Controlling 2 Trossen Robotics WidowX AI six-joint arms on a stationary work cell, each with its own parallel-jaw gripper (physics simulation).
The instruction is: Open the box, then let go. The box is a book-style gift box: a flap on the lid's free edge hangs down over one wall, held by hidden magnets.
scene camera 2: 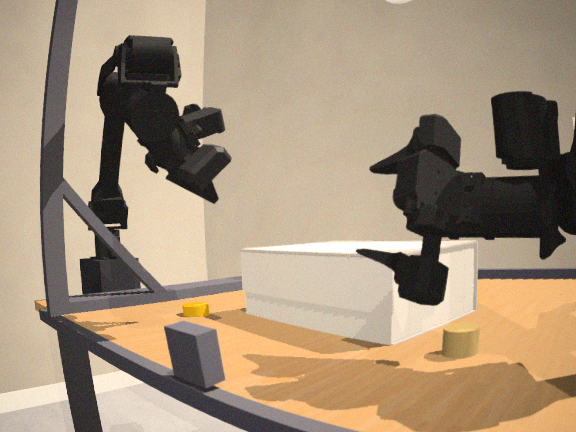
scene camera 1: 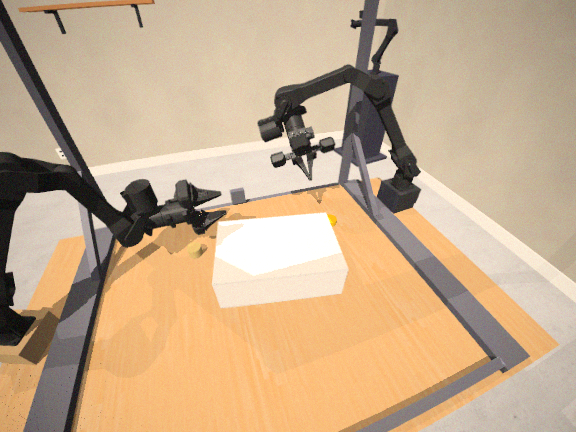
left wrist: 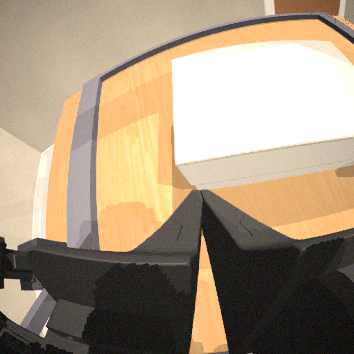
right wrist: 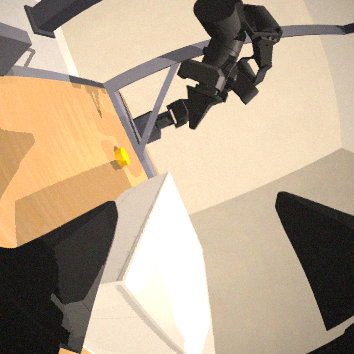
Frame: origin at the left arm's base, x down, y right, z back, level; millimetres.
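Where they show: left gripper, between the fingertips: (scene camera 2: 215,201) (scene camera 1: 310,180) (left wrist: 199,197) (right wrist: 191,128); right gripper, between the fingertips: (scene camera 2: 365,209) (scene camera 1: 223,203) (right wrist: 199,205); left arm's base, origin of its link: (scene camera 2: 108,258) (scene camera 1: 401,184) (left wrist: 27,265) (right wrist: 155,122); right arm's base, origin of its link: (scene camera 1: 14,330).
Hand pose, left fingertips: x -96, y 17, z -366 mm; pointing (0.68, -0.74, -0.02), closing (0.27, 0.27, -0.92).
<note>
Each offset is from my left fingertips to the top centre of the thing.
The white box @(dy -127, dx +73, dz -156 mm) (scene camera 1: 280,250) (scene camera 2: 310,280) (left wrist: 265,105) (right wrist: 165,260) stands on the table with its lid down. Its wall facing scene camera 2 has a faint horizontal line low down, perhaps the flap's lower edge. My right gripper (scene camera 1: 223,203) (scene camera 2: 364,210) (right wrist: 199,205) is wide open and empty by the box's back left corner in scene camera 1. In scene camera 2 one finger is above lid height and the other overlaps the wall near its top edge; contact cannot be told. My left gripper (scene camera 1: 310,179) (scene camera 2: 216,201) (left wrist: 199,197) is shut and empty, raised behind the box in scene camera 1.
A tan cylinder @(dy +20, dx +149, dz -362 mm) (scene camera 1: 195,249) (scene camera 2: 460,341) stands near the box, below my right gripper. A yellow disc @(dy -15, dx +161, dz +77 mm) (scene camera 1: 332,220) (scene camera 2: 195,309) (right wrist: 122,157) lies by the box's far right corner in scene camera 1. A grey block @(dy +212, dx +120, dz -179 mm) (scene camera 1: 237,195) (scene camera 2: 195,355) stands at the table's edge rail.
</note>
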